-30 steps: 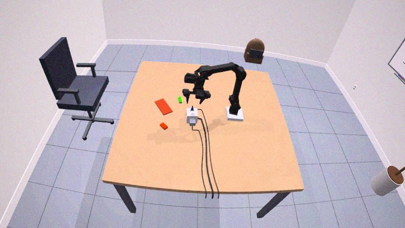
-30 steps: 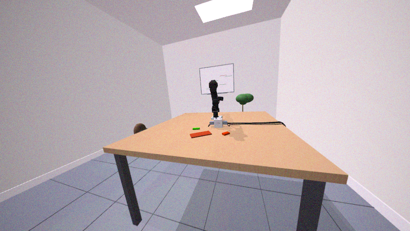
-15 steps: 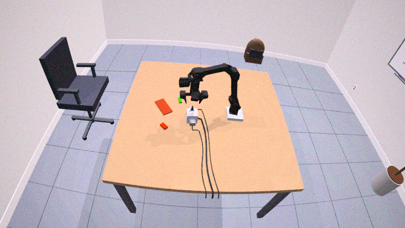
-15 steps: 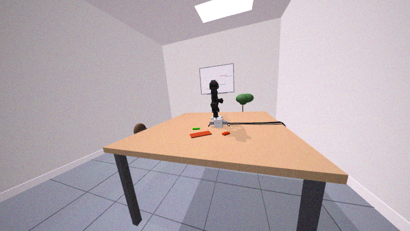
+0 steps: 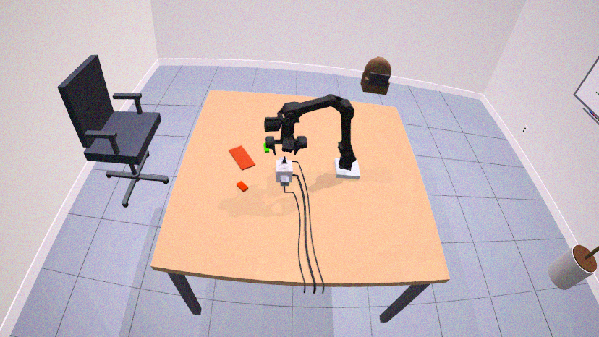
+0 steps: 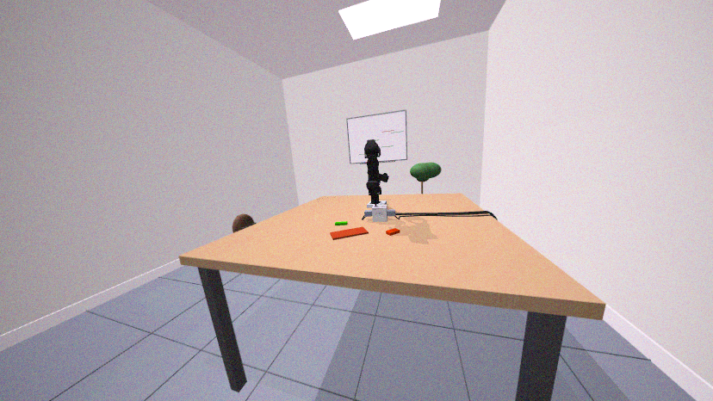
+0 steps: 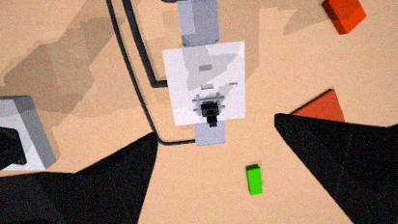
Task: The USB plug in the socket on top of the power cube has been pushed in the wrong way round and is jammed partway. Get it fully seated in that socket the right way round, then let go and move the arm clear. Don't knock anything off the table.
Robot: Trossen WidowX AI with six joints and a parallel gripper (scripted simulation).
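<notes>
My gripper tip is now 3 cm above the black USB plug. From my gripper tip the other things lie so: green block (15 cm to the right, 13 cm ahead, 12 cm below); then small orange block (17 cm ahead, 15 cm to the left, 12 cm below); then long orange slab (23 cm ahead, 12 cm below, 4 cm to the right).
</notes>
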